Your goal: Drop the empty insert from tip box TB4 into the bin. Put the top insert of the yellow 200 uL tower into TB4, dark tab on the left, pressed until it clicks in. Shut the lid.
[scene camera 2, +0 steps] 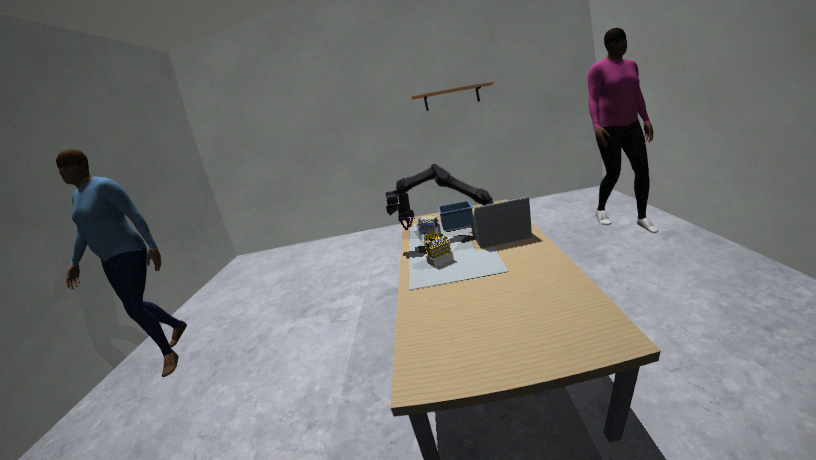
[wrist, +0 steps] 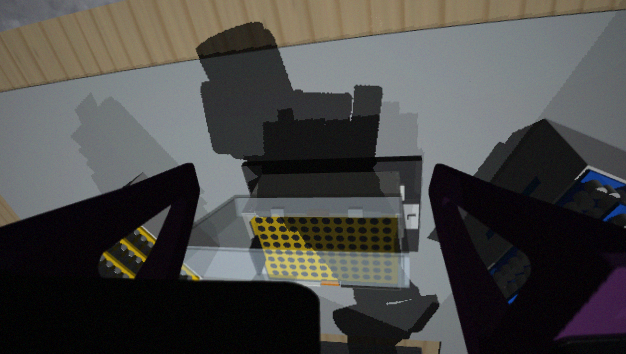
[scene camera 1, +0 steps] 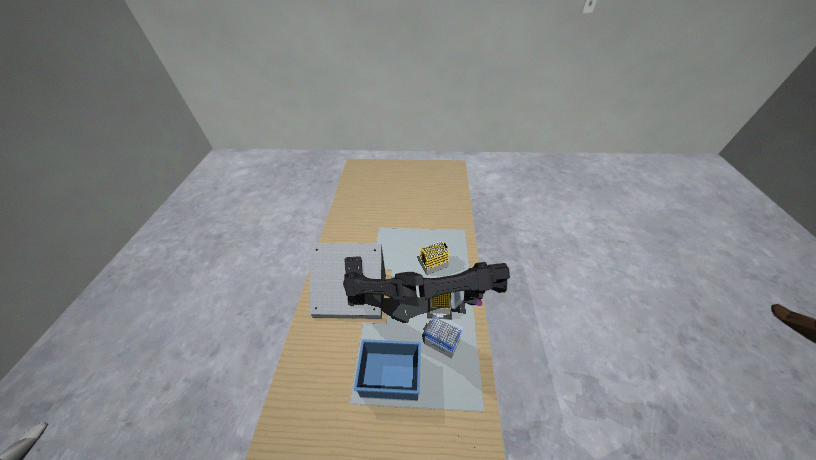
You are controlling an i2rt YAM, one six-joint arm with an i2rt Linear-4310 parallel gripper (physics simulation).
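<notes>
Tip box TB4 (scene camera 1: 439, 313) stands on the mat. Its empty yellow insert (scene camera 1: 440, 301) (wrist: 325, 242), full of open holes, is seated inside. The clear lid (wrist: 215, 255) is raised, and its edge crosses over the insert in the wrist view. My gripper (scene camera 1: 471, 306) (scene camera 2: 406, 224) (wrist: 314, 176) is open and empty above the box, with its fingers on either side of it in the wrist view. The yellow tower (scene camera 1: 435, 256) (scene camera 2: 438, 249) (wrist: 127, 255) stands on one side, partly hidden by a finger in the wrist view. The blue bin (scene camera 1: 388, 393) (scene camera 2: 458, 220) is empty.
A blue tip tower (scene camera 1: 443, 334) (scene camera 2: 427, 224) (wrist: 605, 192) stands close on the other side of TB4. A grey perforated block (scene camera 1: 337, 291) (scene camera 2: 502, 222) stands near the arm's base. The mat (scene camera 1: 422, 237) (scene camera 2: 468, 274) (wrist: 475, 65) lies near the table's edge. Two people stand beyond the table.
</notes>
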